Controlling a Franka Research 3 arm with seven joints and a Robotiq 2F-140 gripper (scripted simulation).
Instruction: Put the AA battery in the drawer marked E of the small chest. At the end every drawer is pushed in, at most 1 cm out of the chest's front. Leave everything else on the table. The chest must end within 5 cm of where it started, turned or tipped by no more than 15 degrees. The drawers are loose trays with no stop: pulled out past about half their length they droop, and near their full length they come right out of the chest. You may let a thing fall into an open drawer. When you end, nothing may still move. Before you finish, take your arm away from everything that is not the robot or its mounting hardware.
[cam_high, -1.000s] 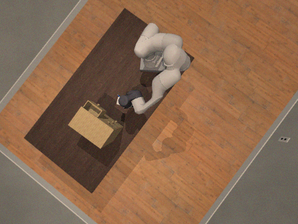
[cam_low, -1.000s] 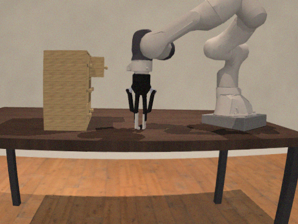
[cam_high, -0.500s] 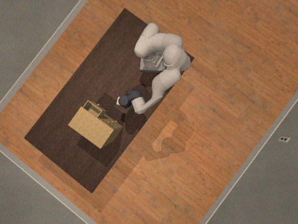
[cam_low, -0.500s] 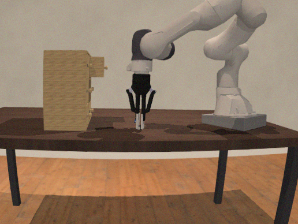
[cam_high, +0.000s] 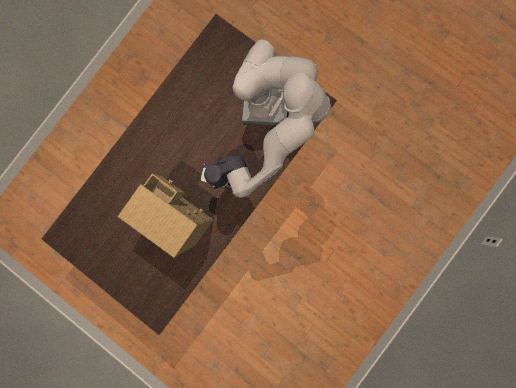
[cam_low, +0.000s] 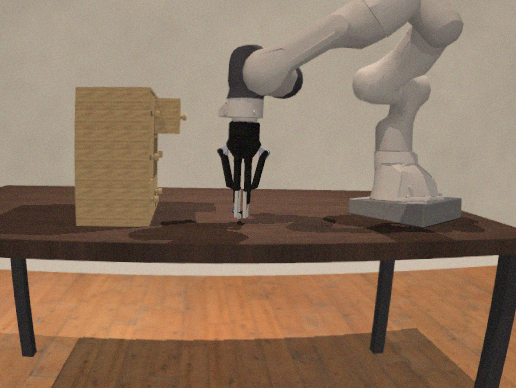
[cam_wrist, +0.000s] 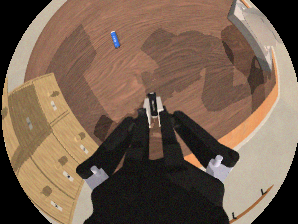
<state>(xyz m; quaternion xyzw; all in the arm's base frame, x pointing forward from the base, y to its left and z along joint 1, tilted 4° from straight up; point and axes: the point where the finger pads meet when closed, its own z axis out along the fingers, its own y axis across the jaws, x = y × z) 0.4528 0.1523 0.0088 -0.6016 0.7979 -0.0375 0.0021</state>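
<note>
Now: hand 2 cm short of the blue object, 16 cm to the left of it and 4 cm above it. The rest, counted from my hand: AA battery 3 cm below.
</note>
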